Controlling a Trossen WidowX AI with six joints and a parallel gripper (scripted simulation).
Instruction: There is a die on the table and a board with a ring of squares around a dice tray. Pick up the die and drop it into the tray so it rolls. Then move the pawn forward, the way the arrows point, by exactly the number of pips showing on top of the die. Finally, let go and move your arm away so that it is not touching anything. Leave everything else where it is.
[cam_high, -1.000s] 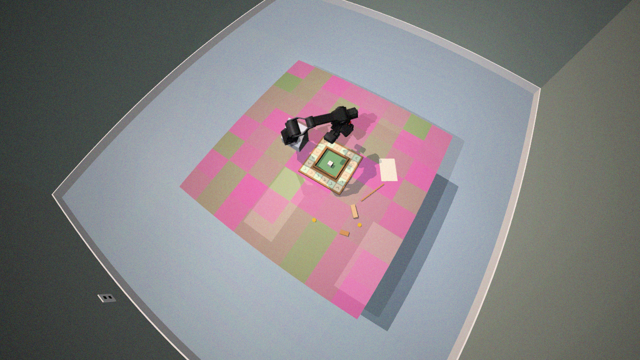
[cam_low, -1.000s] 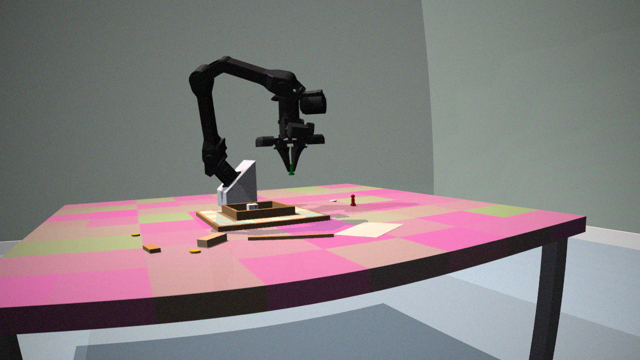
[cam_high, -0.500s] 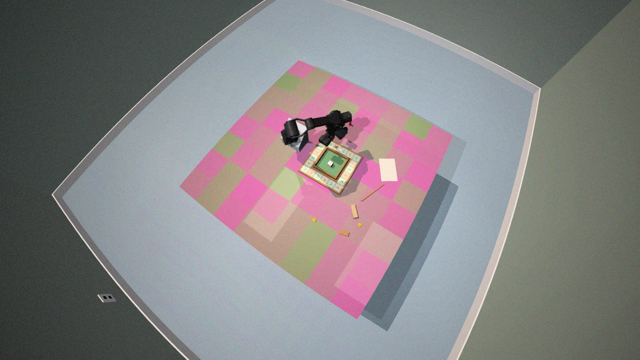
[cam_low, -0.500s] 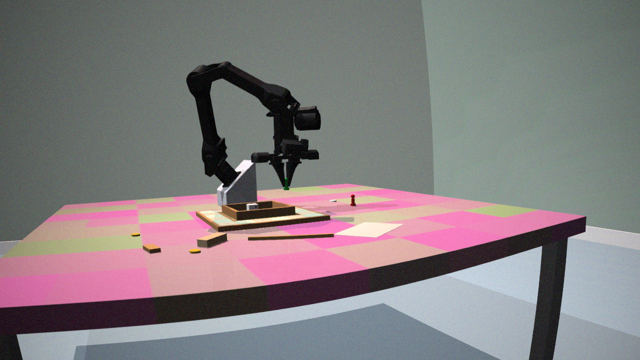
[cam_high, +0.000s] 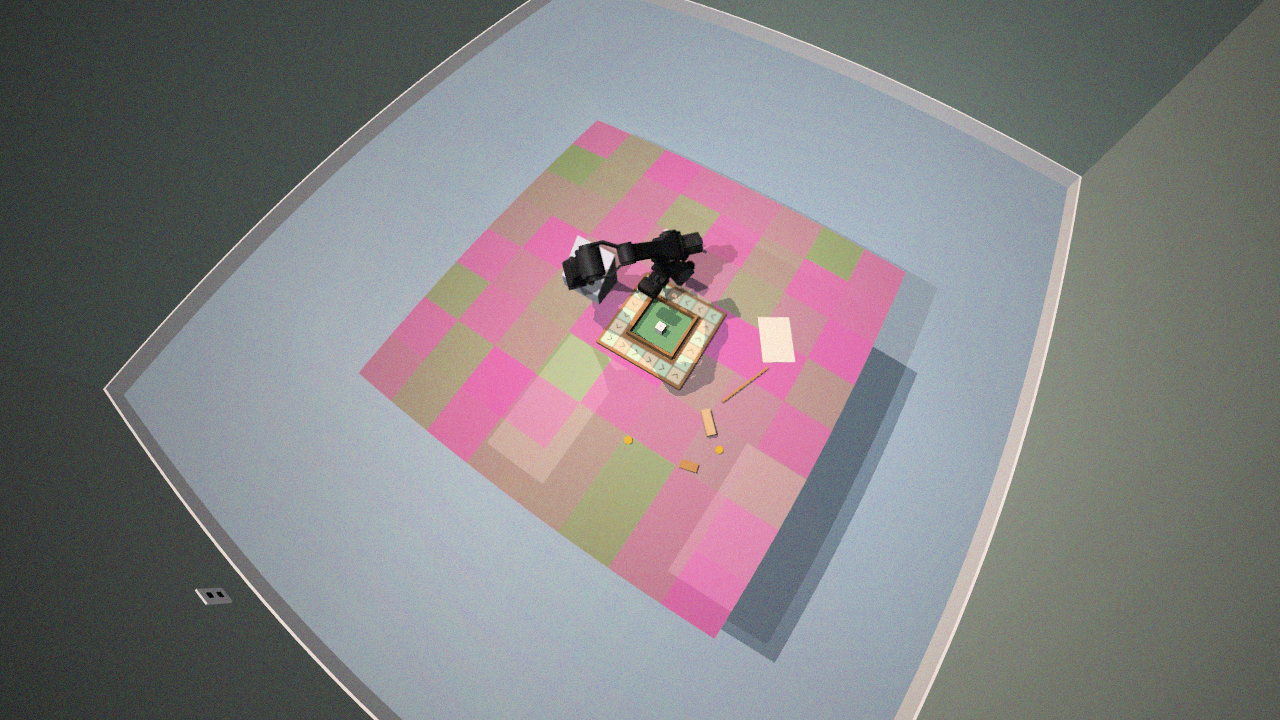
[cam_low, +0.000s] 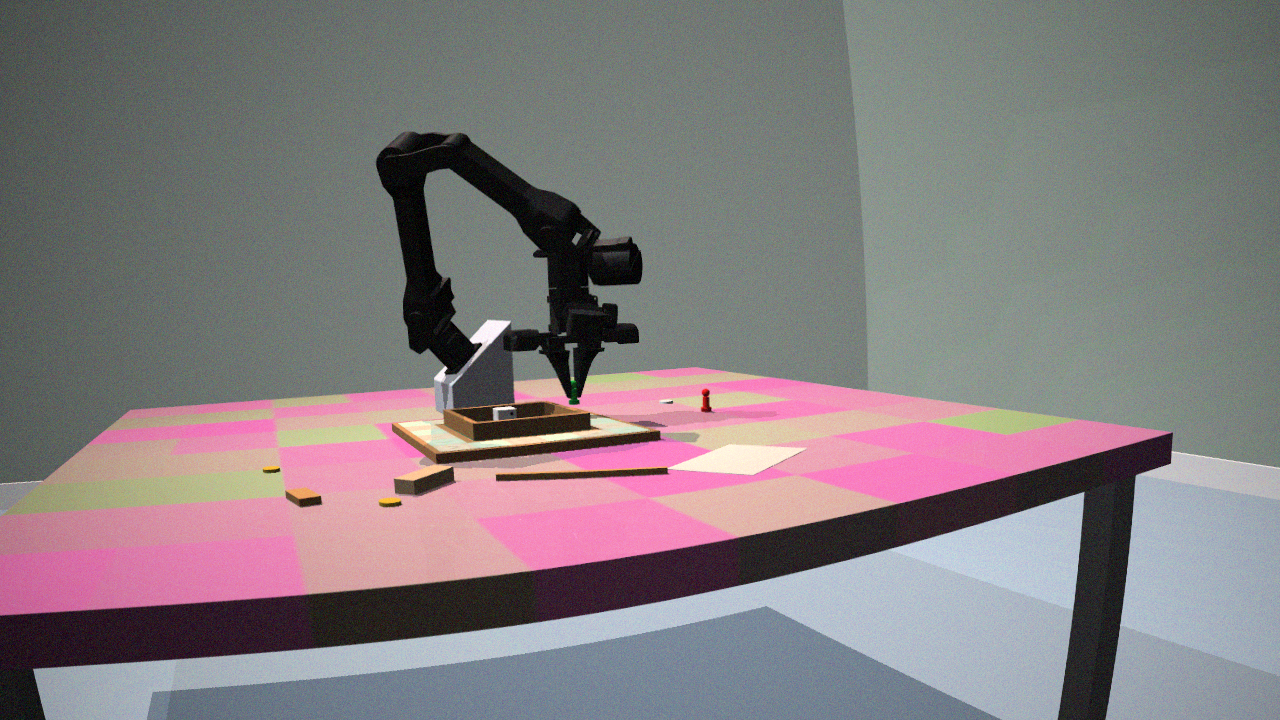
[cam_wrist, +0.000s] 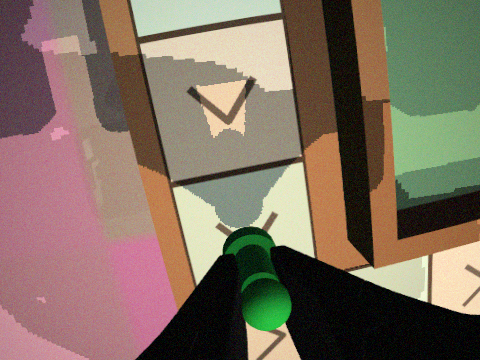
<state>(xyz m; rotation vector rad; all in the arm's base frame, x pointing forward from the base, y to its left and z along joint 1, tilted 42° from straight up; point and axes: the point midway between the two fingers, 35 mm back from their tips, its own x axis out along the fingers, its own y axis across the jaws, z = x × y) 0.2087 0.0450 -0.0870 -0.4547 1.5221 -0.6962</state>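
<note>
The green pawn is 1 cm above my gripper tip. From my gripper tip the other things lie so: green dice tray: 12 cm to the right, 6 cm ahead, 3 cm below; red pawn: 20 cm to the left, 4 cm ahead, 2 cm below; white die: 13 cm to the right, 6 cm ahead, 1 cm below.
</note>
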